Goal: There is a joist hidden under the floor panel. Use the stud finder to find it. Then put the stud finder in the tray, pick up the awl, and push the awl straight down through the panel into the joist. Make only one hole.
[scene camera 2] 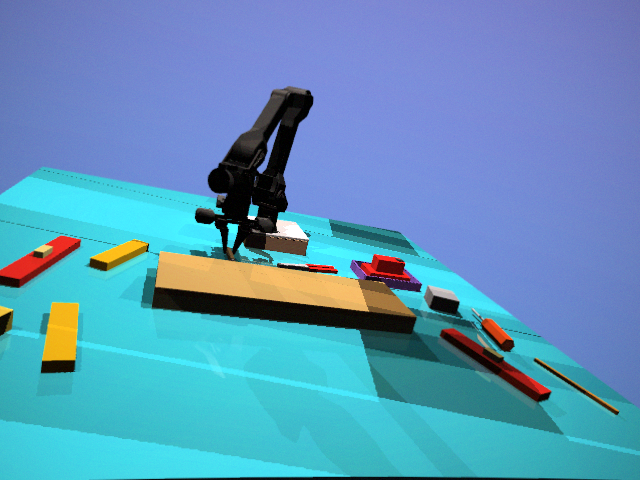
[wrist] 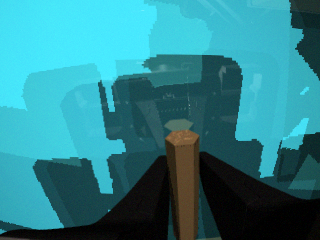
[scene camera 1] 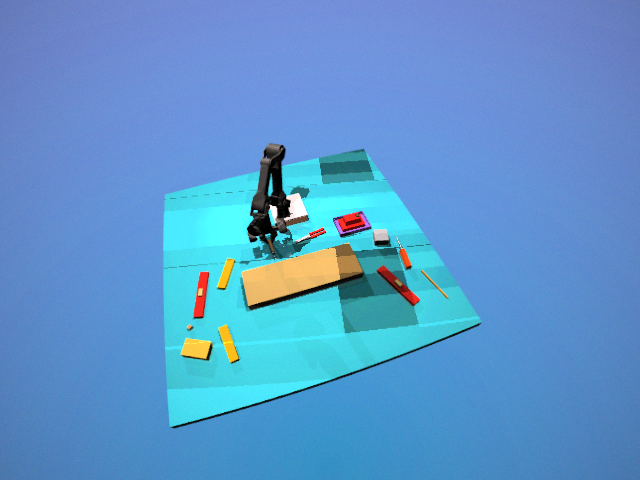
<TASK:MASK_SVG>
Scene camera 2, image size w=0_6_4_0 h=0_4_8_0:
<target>gripper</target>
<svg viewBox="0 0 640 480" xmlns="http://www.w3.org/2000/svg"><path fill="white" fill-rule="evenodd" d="M252 195L228 193L226 198L223 195L218 195L216 208L222 208L224 215L215 214L212 209L198 208L196 210L195 219L197 223L211 225L214 222L216 229L220 230L224 254L226 254L228 244L228 223L238 225L232 250L233 255L247 236L253 234L253 227L258 228L263 233L273 234L274 224L269 218L255 217L255 220L248 219Z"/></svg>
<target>red stud finder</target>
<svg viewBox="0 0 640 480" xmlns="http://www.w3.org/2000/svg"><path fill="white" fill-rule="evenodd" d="M361 264L360 268L367 276L410 282L411 278L403 272L406 263L400 258L374 254L371 264Z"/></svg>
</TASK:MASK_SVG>
